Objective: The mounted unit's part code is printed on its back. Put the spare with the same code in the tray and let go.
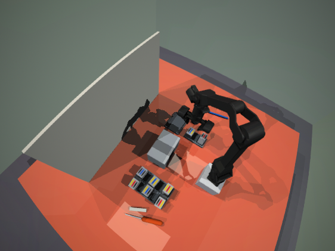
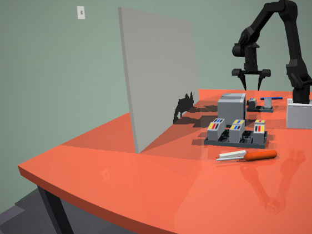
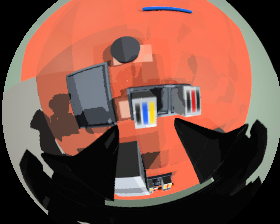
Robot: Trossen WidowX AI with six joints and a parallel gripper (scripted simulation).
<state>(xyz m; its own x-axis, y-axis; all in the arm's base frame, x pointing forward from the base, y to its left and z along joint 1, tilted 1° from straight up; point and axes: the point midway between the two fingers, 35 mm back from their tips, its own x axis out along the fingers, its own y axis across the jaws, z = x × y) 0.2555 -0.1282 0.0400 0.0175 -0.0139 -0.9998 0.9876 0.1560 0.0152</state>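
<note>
Right now the grey spare is 5 cm below my gripper tip. Round my gripper tip: dark tray: 10 cm ahead, 9 cm below; black disc: 3 cm ahead, 10 cm to the right, 8 cm below; dark holder: 4 cm behind, 8 cm below.
</note>
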